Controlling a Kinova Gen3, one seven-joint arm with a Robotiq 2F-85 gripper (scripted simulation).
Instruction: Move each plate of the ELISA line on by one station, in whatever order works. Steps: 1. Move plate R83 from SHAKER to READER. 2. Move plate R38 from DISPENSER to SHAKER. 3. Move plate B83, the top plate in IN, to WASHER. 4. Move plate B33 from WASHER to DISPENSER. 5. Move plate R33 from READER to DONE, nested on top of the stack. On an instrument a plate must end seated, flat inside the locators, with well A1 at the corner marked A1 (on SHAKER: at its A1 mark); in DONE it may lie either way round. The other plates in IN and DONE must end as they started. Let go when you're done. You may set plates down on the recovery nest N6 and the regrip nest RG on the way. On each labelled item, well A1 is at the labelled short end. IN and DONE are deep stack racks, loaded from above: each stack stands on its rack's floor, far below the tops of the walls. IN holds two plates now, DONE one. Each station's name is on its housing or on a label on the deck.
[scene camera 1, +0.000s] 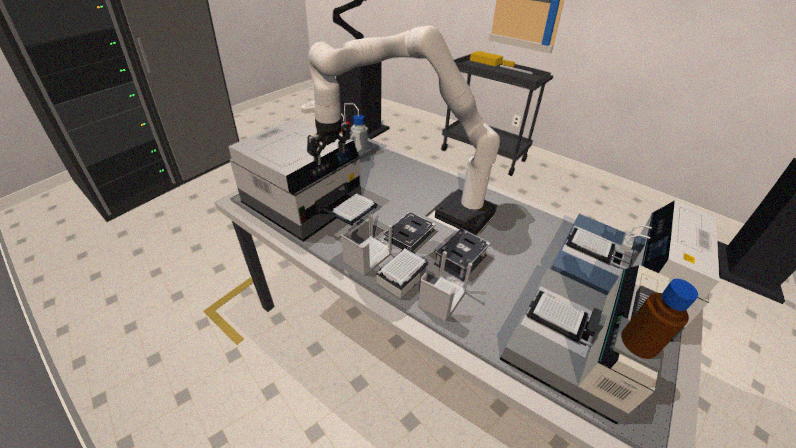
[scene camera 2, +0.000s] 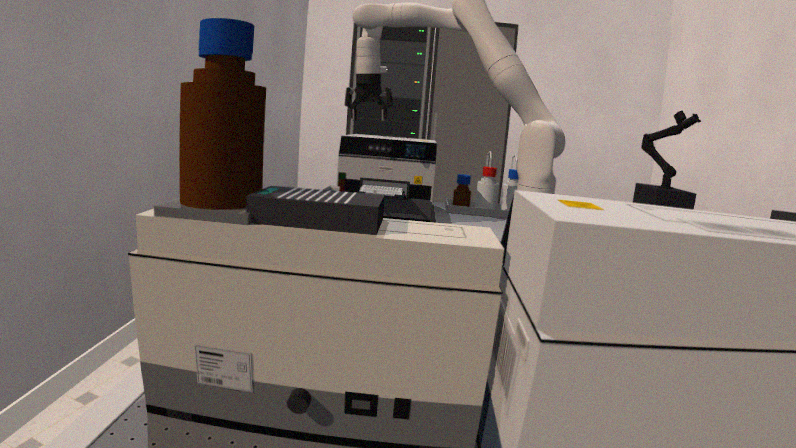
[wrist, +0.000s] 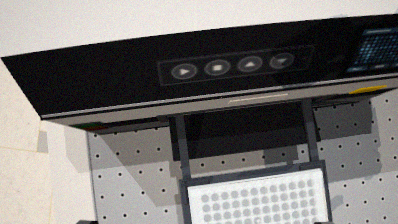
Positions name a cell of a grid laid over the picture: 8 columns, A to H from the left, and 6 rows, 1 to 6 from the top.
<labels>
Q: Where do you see my gripper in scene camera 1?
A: At D3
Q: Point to a brown bottle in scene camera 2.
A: C2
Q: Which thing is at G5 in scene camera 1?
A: A brown bottle.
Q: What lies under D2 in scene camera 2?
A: My gripper.
</labels>
